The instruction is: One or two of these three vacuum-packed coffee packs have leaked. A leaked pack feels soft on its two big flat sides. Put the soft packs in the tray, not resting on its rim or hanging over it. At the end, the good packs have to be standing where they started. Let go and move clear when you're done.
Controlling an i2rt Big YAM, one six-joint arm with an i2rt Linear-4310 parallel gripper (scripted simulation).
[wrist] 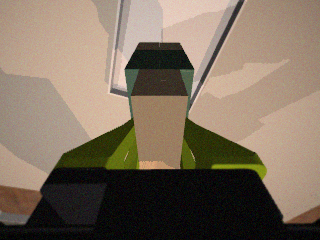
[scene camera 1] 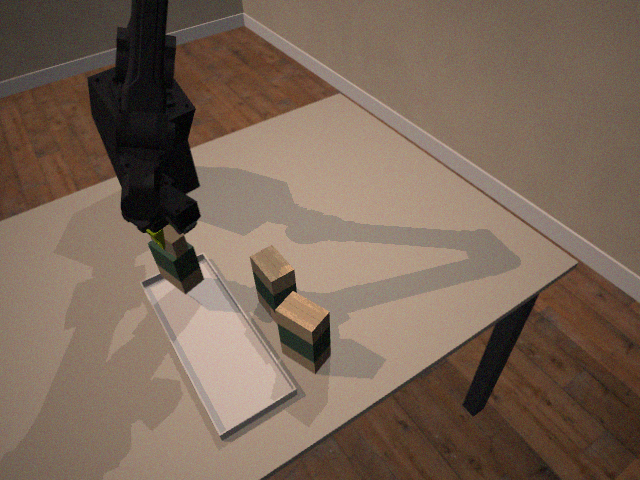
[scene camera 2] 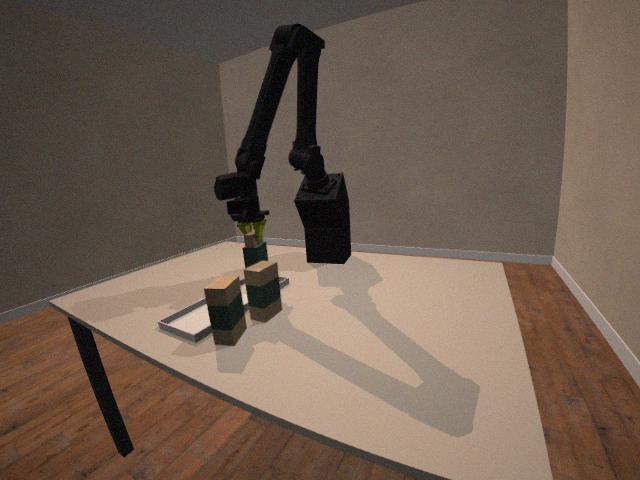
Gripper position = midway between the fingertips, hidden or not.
Note:
In view: the gripper [wrist: 159, 119] and a shallow white tray [scene camera 1: 234, 373].
The shallow white tray also shows in scene camera 2 [scene camera 2: 193, 318].

